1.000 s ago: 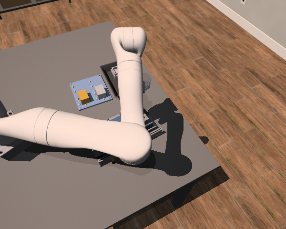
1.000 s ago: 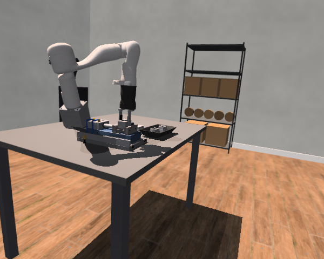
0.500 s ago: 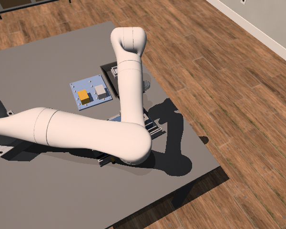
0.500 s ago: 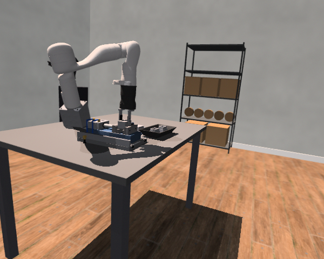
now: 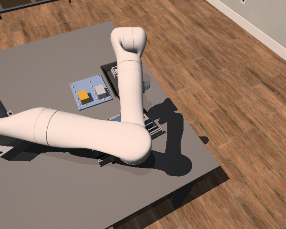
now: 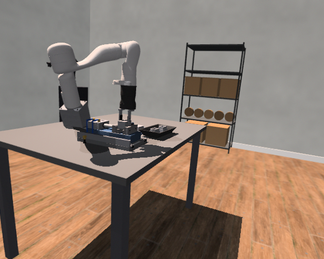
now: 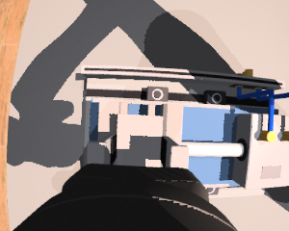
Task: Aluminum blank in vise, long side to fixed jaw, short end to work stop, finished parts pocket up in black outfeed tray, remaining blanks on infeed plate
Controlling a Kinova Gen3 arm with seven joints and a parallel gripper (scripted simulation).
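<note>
The fixed jaw lies 3 cm ahead of my hand and 5 cm below it. Round my hand: yellow brass blank 11 cm behind, 28 cm to the left, 10 cm below; then vise 7 cm behind, 1 cm to the left, 9 cm below; then infeed plate 6 cm behind, 31 cm to the left, 12 cm below.
</note>
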